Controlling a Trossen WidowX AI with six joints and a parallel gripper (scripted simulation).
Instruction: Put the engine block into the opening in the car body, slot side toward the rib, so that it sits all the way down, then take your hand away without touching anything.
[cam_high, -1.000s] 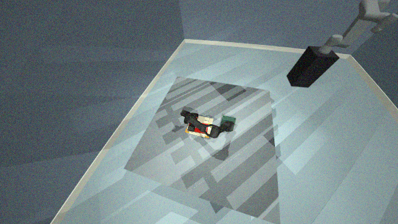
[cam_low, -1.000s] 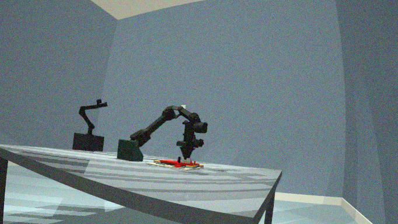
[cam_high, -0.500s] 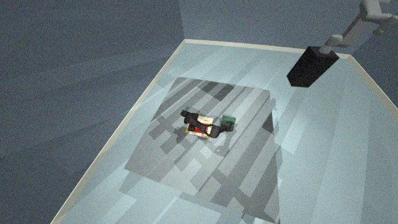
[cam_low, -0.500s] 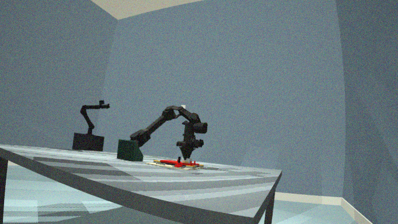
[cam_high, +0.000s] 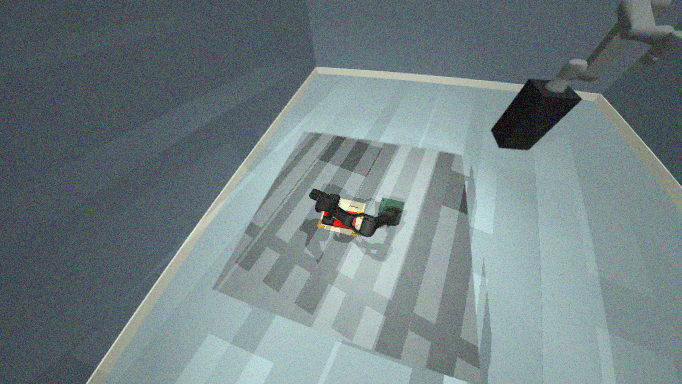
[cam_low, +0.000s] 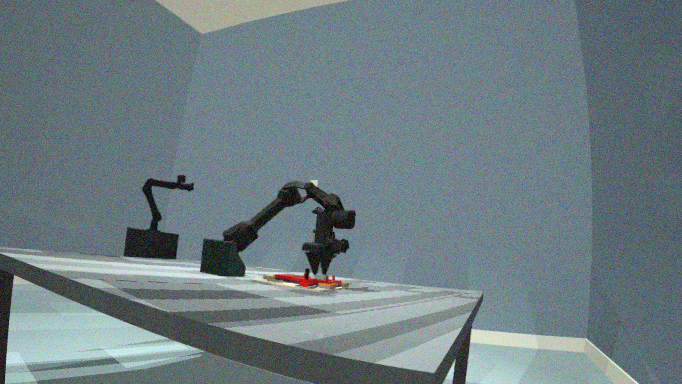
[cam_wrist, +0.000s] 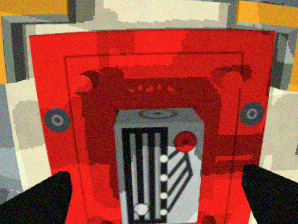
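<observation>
Now: gripper tip 20 mm above the grey engine block. From my gripper tip the other things lie so: small dark post: 120 mm to the right, 10 mm below.
</observation>
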